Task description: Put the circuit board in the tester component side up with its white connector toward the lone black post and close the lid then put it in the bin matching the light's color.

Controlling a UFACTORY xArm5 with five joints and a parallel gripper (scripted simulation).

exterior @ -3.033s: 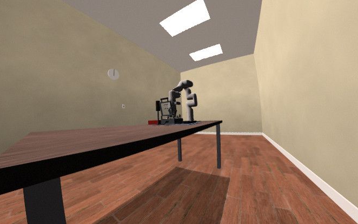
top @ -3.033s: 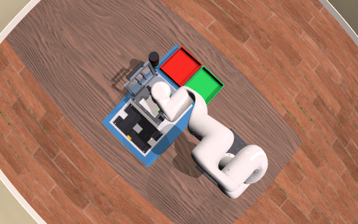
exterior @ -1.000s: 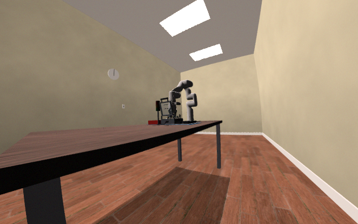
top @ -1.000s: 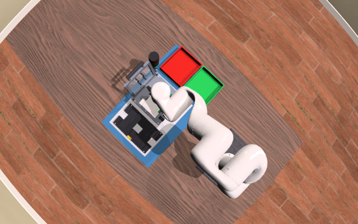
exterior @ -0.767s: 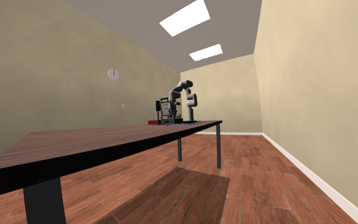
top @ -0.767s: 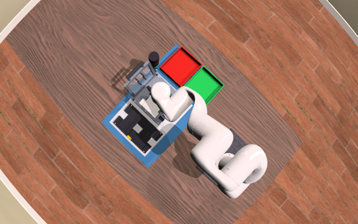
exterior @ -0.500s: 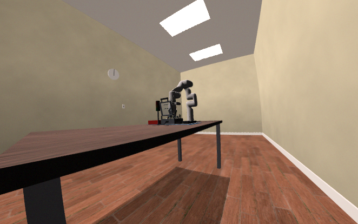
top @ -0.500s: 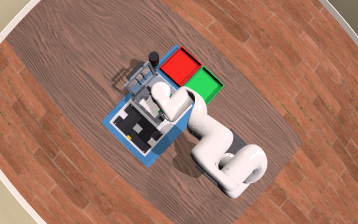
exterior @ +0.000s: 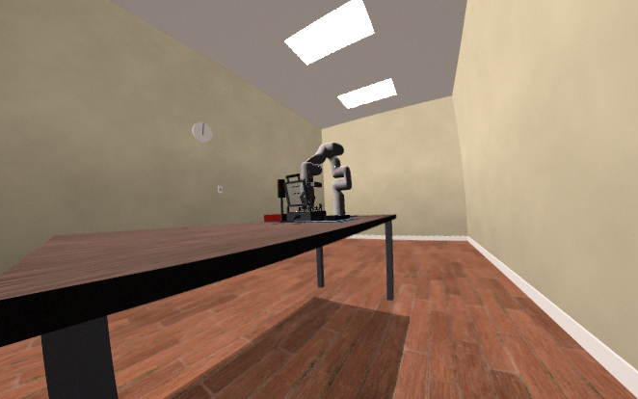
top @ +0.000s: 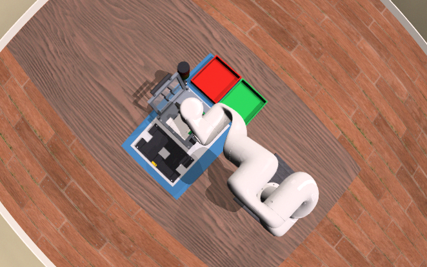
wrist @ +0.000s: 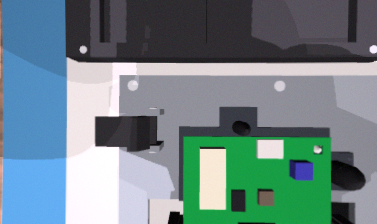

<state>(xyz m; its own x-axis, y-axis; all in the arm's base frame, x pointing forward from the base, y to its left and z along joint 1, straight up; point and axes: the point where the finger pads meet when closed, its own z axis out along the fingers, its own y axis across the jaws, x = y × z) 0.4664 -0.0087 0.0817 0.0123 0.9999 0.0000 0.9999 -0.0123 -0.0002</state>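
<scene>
Right now the green circuit board is right at my hand. From my hand the other things lie so: green bin: 11 cm behind, 20 cm to the right, 7 cm below; then tester lid: 13 cm ahead, 10 cm above; then red bin: 4 cm ahead, 20 cm to the right, 7 cm below.
</scene>
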